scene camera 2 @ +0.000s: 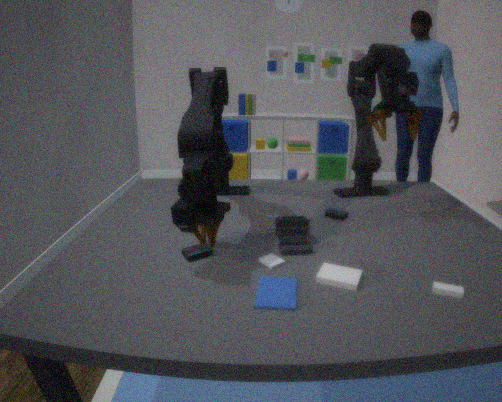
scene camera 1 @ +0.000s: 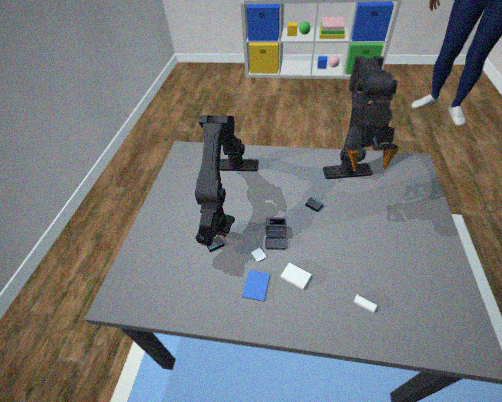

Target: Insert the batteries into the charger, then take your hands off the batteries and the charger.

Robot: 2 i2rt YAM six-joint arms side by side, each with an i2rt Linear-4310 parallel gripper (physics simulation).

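Frame: origin at the left arm's base, x down, y right, z back, level; millimetres.
Seen in the pictures: left gripper, fingertip midpoint: [scene camera 2: 399, 140] [scene camera 1: 369, 170]; right gripper, fingertip midpoint: [scene camera 2: 208, 245] [scene camera 1: 222, 234]; left arm's base at its link origin: [scene camera 2: 362, 193] [scene camera 1: 347, 171]; right arm's base at its link origin: [scene camera 2: 219, 192] [scene camera 1: 236, 165].
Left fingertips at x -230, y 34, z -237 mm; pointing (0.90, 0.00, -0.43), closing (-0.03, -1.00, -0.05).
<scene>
Offsets run from my left fingertips to a thing's top centre. "spot": to the spot under its first point.
A dark charger {dx +168, dy +314, dz -73 mm} [scene camera 1: 276, 232] [scene camera 2: 293, 231] stands mid-table; no battery can be made out in its bays. One dark battery with a blue edge {dx +216, dy +536, dz -83 mm} [scene camera 1: 215, 244] [scene camera 2: 196, 252] lies on the table to the charger's left in the picture. Another dark battery {dx +216, dy +146, dz +62 mm} [scene camera 1: 314, 204] [scene camera 2: 336, 214] lies behind the charger, to its right. My right gripper [scene camera 1: 223, 234] [scene camera 2: 206, 244] points down, its fingers close together, shut on nothing, low at the far side of the first battery; whether the tips touch it I cannot tell. My left gripper [scene camera 1: 370, 169] [scene camera 2: 399, 139] is open and empty, high near its arm's base.
A small white square {spot: dx +224, dy +383, dz -143 mm} [scene camera 1: 258, 254] [scene camera 2: 272, 260], a blue flat piece {dx +224, dy +400, dz -255 mm} [scene camera 1: 256, 285] [scene camera 2: 276, 293] and a white block {dx +217, dy +267, dz -236 mm} [scene camera 1: 296, 276] [scene camera 2: 339, 276] lie in front of the charger. A white bar {dx +218, dy +75, dz -346 mm} [scene camera 1: 365, 303] [scene camera 2: 448, 289] lies at the front right. A person stands behind the table.
</scene>
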